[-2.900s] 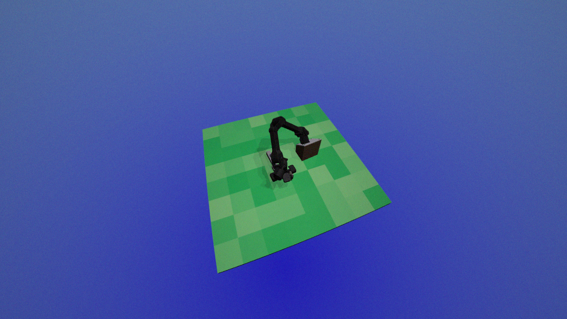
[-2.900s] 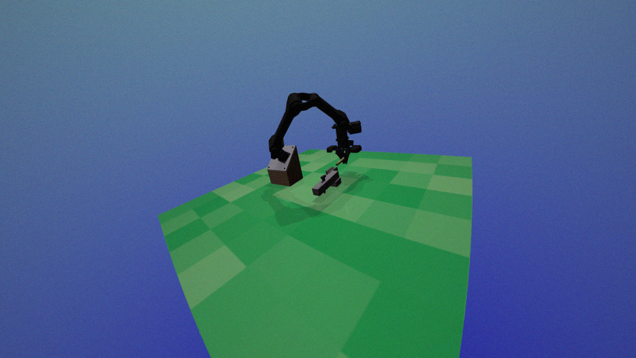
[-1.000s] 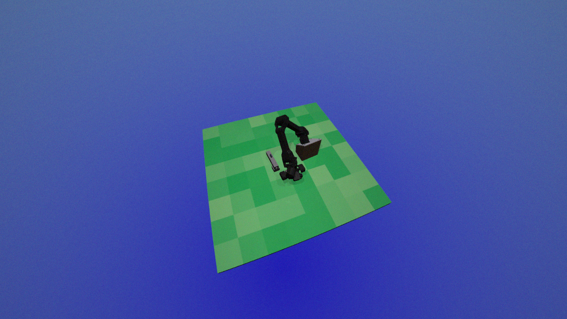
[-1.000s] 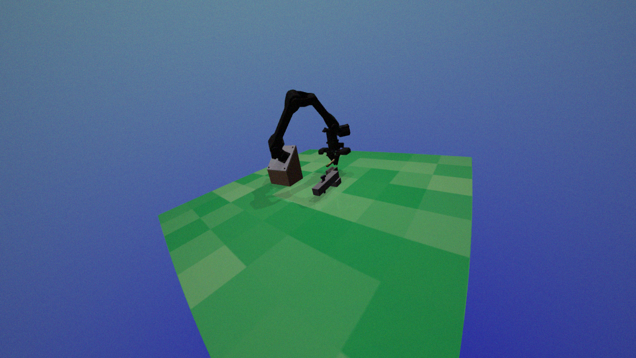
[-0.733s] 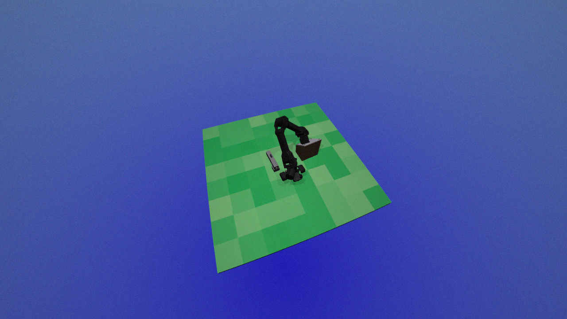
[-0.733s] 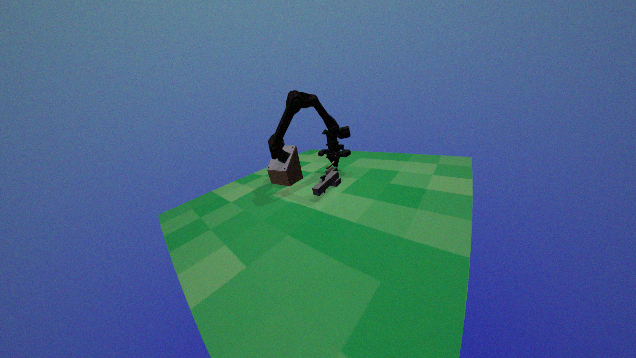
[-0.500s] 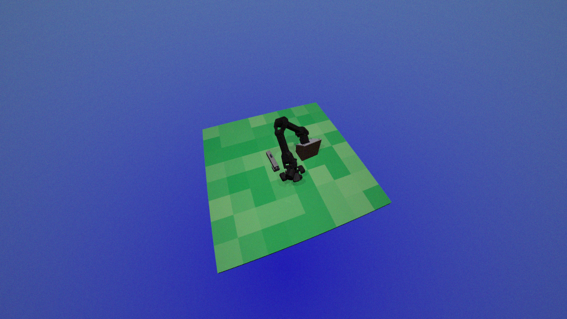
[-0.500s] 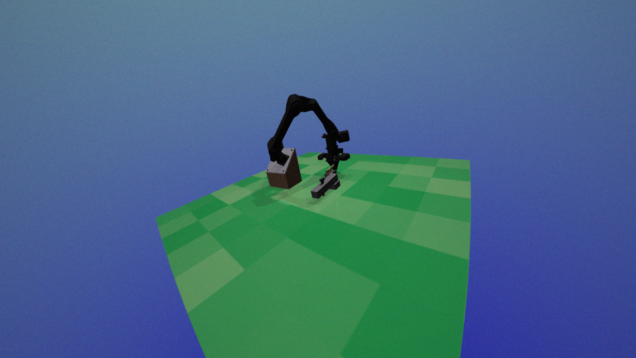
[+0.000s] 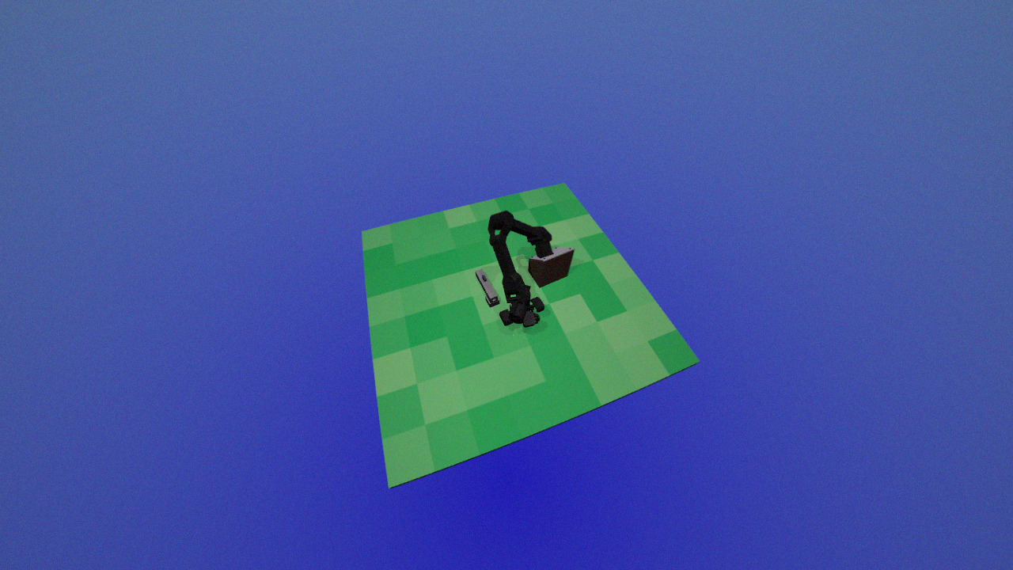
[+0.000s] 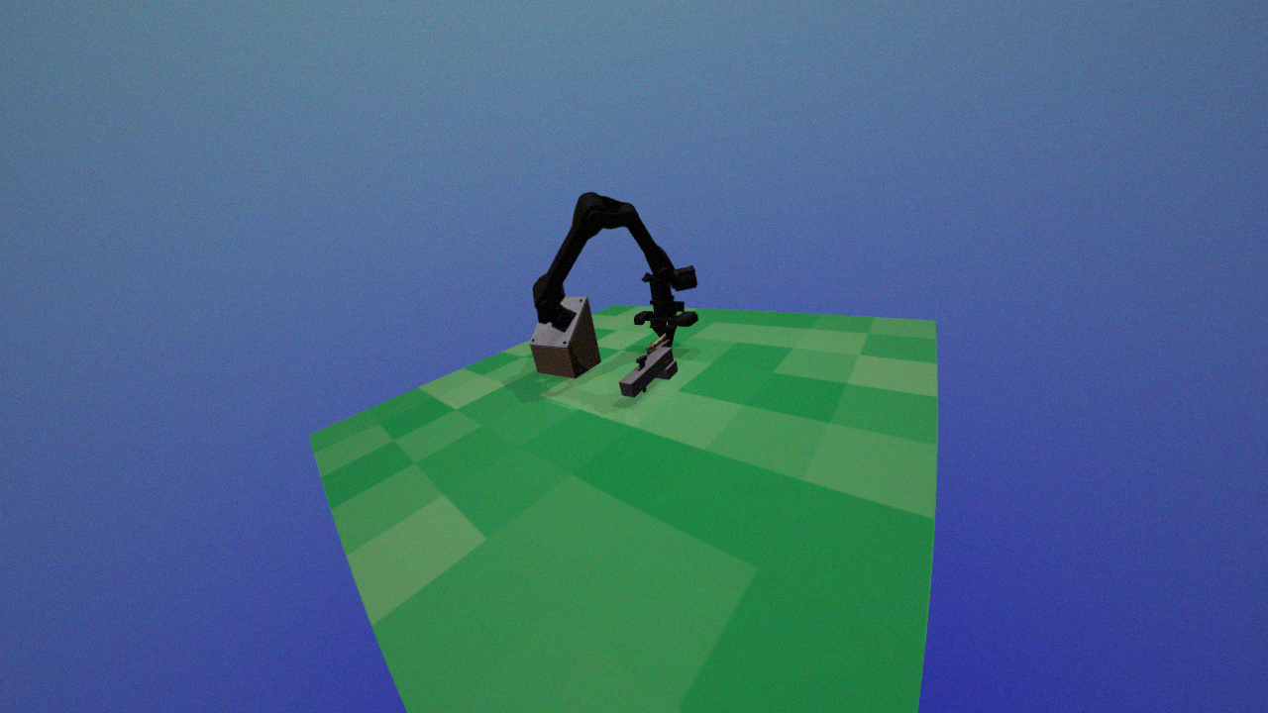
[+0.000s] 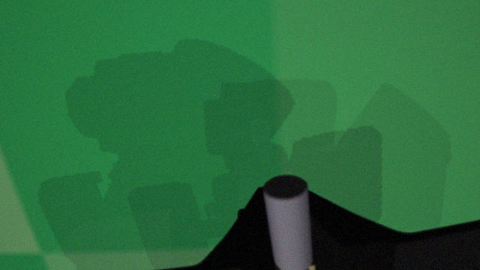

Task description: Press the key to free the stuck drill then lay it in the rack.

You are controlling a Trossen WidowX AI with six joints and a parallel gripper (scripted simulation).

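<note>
My gripper tip is now 1 cm short of the drill, 4 cm to the left of it and 3 cm below it. Round my gripper tip: dark part (12 cm ahead, 22 cm to the right, 4 cm above); rack (1 cm ahead, 5 cm to the right).
</note>
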